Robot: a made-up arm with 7 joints.
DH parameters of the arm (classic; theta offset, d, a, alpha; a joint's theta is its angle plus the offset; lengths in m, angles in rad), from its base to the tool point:
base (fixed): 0 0.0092 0.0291 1.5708
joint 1: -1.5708 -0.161 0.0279 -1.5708
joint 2: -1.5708 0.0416 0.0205 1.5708
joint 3: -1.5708 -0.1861 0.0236 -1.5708
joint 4: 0 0.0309 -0.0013 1.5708
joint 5: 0 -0.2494 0.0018 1.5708
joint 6: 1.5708 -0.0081 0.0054 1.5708
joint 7: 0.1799 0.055 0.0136 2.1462
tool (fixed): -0.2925 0.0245 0 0
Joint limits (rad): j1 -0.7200..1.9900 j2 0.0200..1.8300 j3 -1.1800..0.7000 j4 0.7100..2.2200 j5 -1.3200..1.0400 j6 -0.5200..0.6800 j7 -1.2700..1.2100
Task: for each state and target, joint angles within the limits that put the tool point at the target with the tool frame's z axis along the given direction. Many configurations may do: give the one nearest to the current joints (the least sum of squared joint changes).
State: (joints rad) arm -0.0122 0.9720 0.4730 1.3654 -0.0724 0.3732 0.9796
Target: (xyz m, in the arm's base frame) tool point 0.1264 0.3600 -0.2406 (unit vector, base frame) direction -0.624 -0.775 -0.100
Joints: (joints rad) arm -0.6623 1.0687 0.2341 1.5503 -0.3801 0.1699 0.8310
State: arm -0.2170 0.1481 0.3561 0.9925 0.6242 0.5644 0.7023
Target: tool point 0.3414 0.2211 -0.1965 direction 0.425 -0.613 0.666
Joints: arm 0.4079 0.3112 0.3092 1.0931 0.2621 0.6800 0.1153
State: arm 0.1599 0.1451 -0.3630 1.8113 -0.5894 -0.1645 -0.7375
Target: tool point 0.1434 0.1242 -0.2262 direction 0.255 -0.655 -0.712
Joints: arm -0.5126 0.4500 -0.3155 2.1745 -1.2114 0.4200 -0.6386
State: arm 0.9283 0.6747 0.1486 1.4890 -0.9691 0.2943 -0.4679
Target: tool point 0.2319 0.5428 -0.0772 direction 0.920 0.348 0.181
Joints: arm 0.4276 1.1808 0.7000 0.7479 -0.4886 0.0883 -1.1575
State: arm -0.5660 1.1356 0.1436 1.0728 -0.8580 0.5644 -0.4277
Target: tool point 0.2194 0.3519 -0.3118 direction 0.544 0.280 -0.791
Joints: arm 0.0463 0.6452 0.1127 0.9423 -0.8746 0.6800 -1.1098
